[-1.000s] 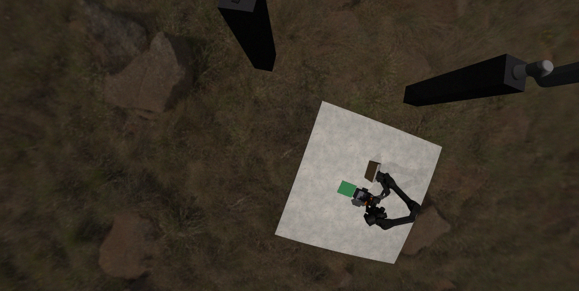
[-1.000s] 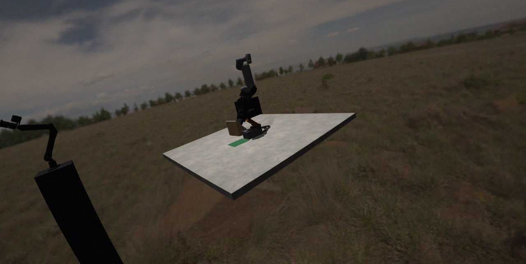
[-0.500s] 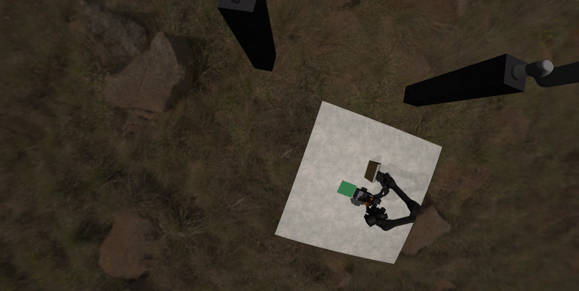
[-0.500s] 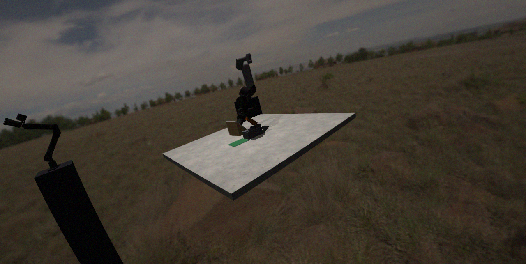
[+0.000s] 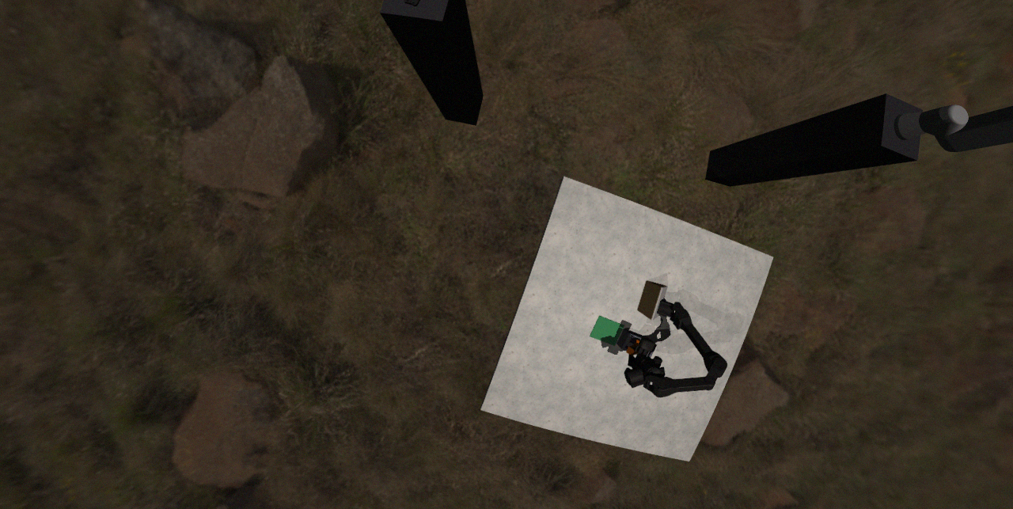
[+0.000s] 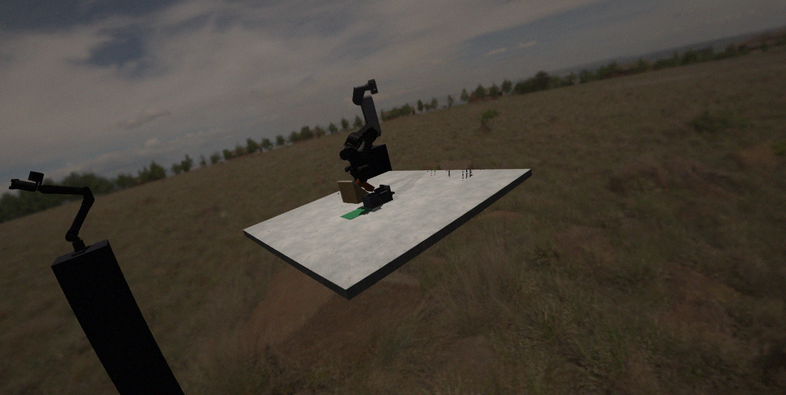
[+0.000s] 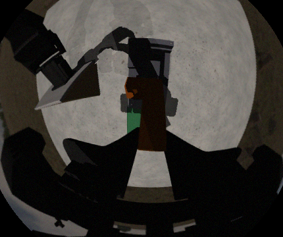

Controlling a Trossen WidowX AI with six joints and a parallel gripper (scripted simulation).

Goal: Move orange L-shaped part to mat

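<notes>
Now: gripper tip 170 mm above the green mat, 70 mm to the left of it and 20 mm past it. Also, from my gripper tip: orange L-shaped part: 40 mm to the left, 30 mm below, 10 mm behind.
</notes>
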